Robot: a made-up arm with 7 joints. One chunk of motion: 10 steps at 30 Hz.
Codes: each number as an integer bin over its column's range. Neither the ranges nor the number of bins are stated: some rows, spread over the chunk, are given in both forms.
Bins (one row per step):
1: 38 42 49 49 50 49
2: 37 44 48 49 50 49
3: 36 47 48 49 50 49
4: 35 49 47 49 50 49
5: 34 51 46 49 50 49
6: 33 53 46 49 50 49
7: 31 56 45 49 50 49
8: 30 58 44 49 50 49
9: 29 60 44 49 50 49
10: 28 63 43 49 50 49
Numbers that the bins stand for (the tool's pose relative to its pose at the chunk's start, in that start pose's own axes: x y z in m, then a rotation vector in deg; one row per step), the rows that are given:
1: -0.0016 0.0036 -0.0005 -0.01 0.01 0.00
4: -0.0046 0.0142 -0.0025 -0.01 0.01 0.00
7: -0.0087 0.0248 -0.0045 -0.01 0.01 0.00
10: -0.0117 0.0355 -0.0066 -0.01 0.01 0.00
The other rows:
2: -0.0026 0.0067 -0.0015 -0.01 0.01 0.00
3: -0.0036 0.0112 -0.0015 -0.01 0.01 0.00
5: -0.0057 0.0173 -0.0035 -0.01 0.01 0.00
6: -0.0067 0.0203 -0.0035 -0.01 0.01 0.00
8: -0.0097 0.0279 -0.0056 -0.01 0.01 0.00
9: -0.0107 0.0309 -0.0056 -0.01 0.01 0.00

